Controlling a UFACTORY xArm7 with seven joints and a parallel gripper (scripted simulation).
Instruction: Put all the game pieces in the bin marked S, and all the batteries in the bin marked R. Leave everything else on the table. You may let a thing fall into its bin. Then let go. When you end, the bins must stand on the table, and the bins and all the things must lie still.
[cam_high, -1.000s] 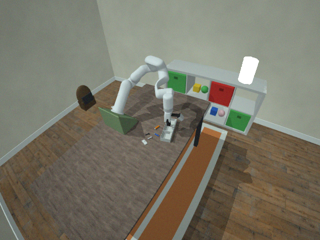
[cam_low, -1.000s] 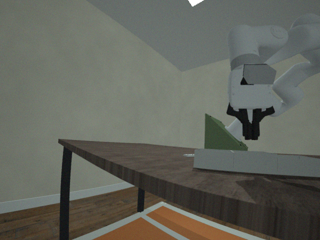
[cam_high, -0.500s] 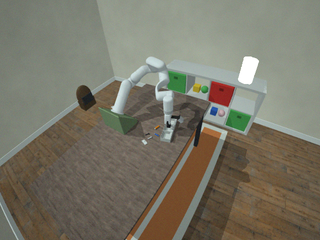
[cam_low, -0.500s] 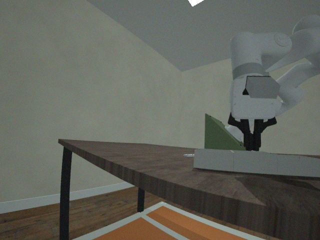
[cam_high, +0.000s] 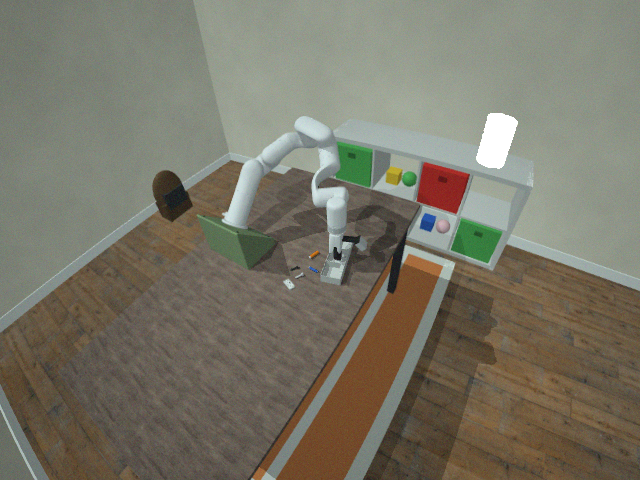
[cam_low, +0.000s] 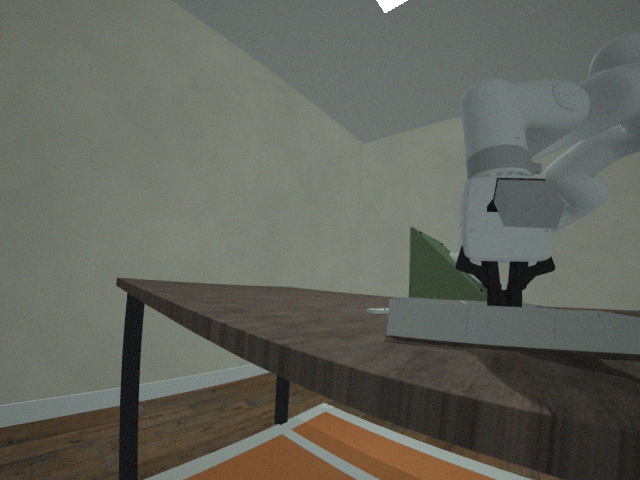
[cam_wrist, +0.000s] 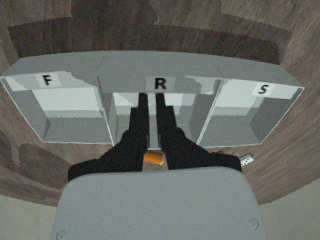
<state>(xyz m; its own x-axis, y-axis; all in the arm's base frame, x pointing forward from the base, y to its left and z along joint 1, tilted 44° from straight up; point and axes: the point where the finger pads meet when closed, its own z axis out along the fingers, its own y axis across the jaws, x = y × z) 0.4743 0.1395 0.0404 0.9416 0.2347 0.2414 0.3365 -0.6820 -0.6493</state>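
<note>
Now: hand 2 cm above the white bin. Also, from my hand: silver piece (9 cm behind, 15 cm to the right, 3 cm below); blue battery (6 cm behind, 10 cm to the right, 3 cm below); orange battery (11 cm behind, 3 cm to the right, 3 cm below).
</note>
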